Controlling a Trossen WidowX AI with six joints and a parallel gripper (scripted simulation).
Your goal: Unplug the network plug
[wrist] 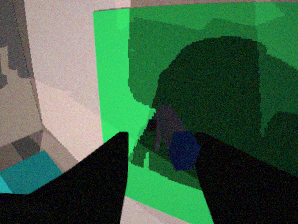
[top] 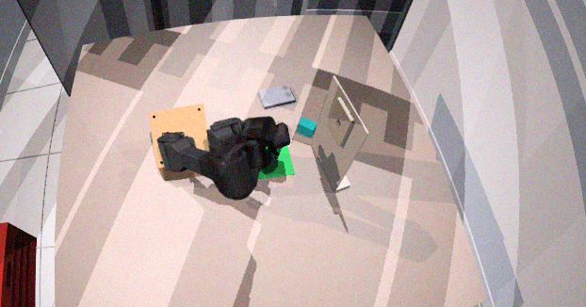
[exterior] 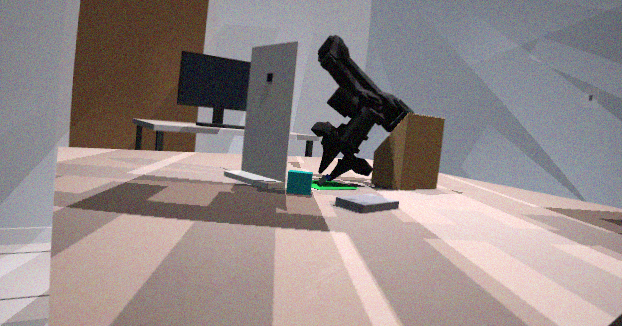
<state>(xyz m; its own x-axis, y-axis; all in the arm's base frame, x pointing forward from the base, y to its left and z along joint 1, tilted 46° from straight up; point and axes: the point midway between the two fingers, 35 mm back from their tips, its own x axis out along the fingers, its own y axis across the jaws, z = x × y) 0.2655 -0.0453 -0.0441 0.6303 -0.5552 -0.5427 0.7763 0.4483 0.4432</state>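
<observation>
The blue network plug is right at my gripper tip. The rest, counted from my gripper tip: green marked square (10 mm behind, 20 mm below); teal cube (120 mm ahead, 90 mm to the left); upright panel (150 mm ahead, 40 mm to the right, 130 mm above).
</observation>
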